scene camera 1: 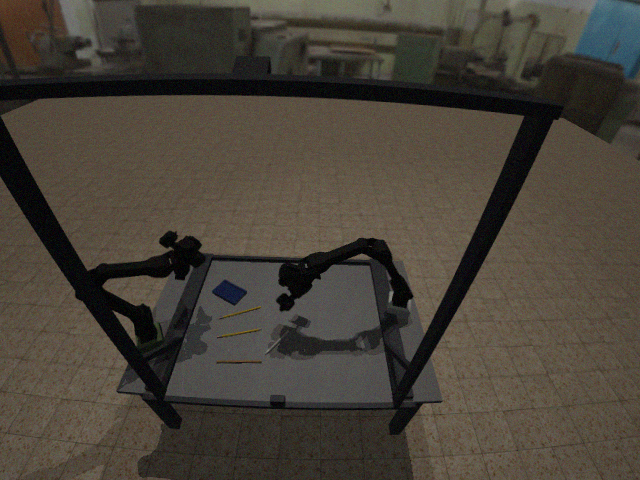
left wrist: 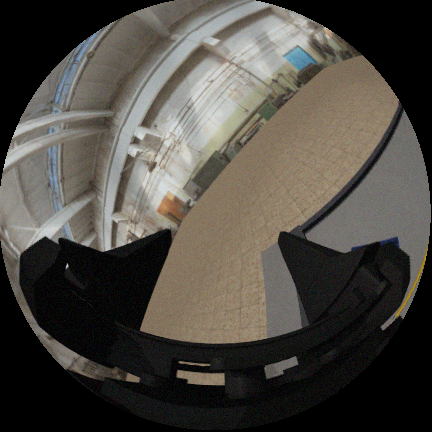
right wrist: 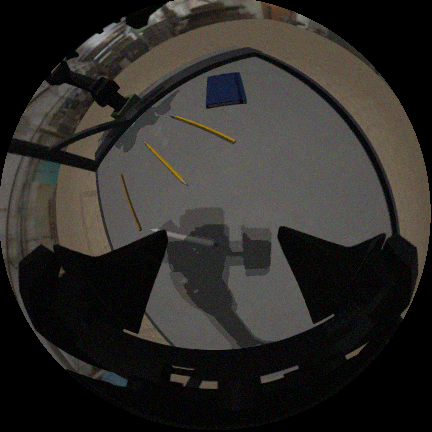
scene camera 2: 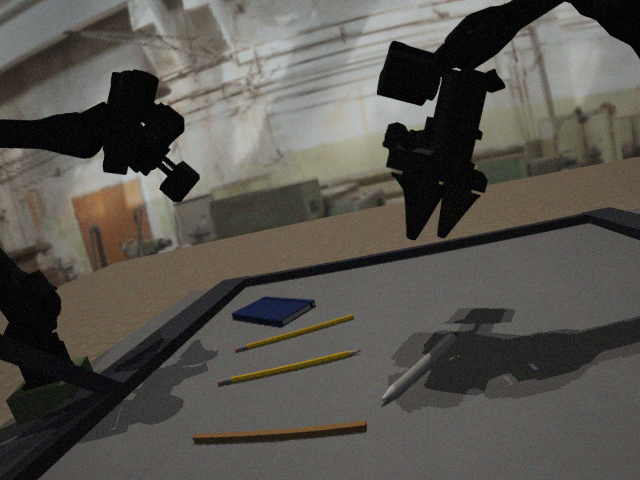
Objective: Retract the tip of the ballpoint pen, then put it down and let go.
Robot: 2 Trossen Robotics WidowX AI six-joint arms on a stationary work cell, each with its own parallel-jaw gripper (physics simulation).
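Frame: origin at the left arm's base, x left, y back, z up, level; metres.
Where they show: left gripper, between the fingertips: (left wrist: 226,236) (scene camera 2: 164,162); right gripper, between the fingertips: (right wrist: 223,234) (scene camera 2: 427,238); left arm's base, origin of its link: (scene camera 1: 148,334) (right wrist: 121,104); right arm's base, origin of its link: (scene camera 1: 399,301).
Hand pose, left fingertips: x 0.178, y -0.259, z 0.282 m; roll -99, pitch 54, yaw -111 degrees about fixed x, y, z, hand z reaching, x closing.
Things, the pixels of their top centre, and the offset from my left fingertips.
- white ballpoint pen, centre of its top: (scene camera 2: 421,359) (right wrist: 177,235) (scene camera 1: 277,340) dy -0.209, dx -0.431, dz -0.311 m
- blue notebook, centre of its top: (scene camera 2: 271,307) (right wrist: 224,85) (scene camera 1: 229,291) dy -0.121, dx -0.081, dz -0.310 m
- far yellow pencil, centre of its top: (scene camera 2: 294,331) (right wrist: 196,123) dy -0.125, dx -0.218, dz -0.315 m
- nearer yellow pencil, centre of its top: (scene camera 2: 288,364) (right wrist: 159,157) dy -0.087, dx -0.318, dz -0.314 m
- orange-brown stick, centre of its top: (scene camera 2: 273,431) (right wrist: 126,198) (scene camera 1: 238,361) dy -0.036, dx -0.440, dz -0.315 m
The white ballpoint pen (scene camera 1: 275,343) (scene camera 2: 413,373) (right wrist: 185,237) lies flat on the grey table, partly in the right arm's shadow. Its pointed end faces the lower left in scene camera 2; whether the writing tip is out is too small to tell. My right gripper (scene camera 2: 427,237) (right wrist: 223,234) is open and empty, pointing down high above the table. In the right wrist view the pen's pointed end shows next to the left-hand finger. My left gripper (left wrist: 226,236) is open and empty, raised near the table's left edge, away from the pen.
A blue notebook (scene camera 1: 229,292) (scene camera 2: 273,311) (right wrist: 225,90), a far yellow pencil (scene camera 2: 294,334) (right wrist: 204,129), a nearer yellow pencil (scene camera 2: 294,366) (right wrist: 166,163) and an orange-brown stick (scene camera 1: 238,362) (scene camera 2: 279,432) lie left of the pen in the scene views. Dark frame posts stand at the table's sides.
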